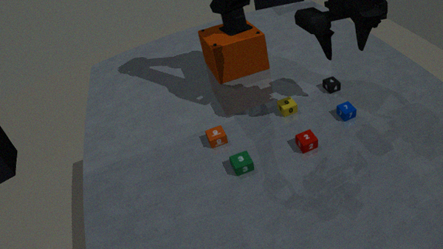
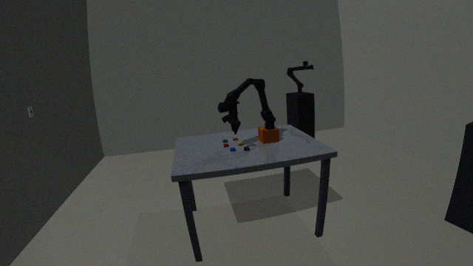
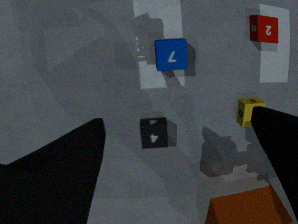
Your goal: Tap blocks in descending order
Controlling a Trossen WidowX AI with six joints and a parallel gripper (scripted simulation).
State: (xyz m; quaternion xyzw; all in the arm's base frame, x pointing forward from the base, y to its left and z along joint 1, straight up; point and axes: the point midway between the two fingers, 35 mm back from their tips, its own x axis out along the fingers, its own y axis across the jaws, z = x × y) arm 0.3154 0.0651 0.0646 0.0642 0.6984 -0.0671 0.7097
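Now: the orange block 90 mm behind my gripper tip, 260 mm to the right of it and 120 mm below it. From my gripper tip the other things lie so: blue block: 20 mm ahead, 10 mm to the right, 120 mm below; yellow block: 80 mm behind, 100 mm to the right, 120 mm below; black block: 70 mm behind, 30 mm to the left, 120 mm below.
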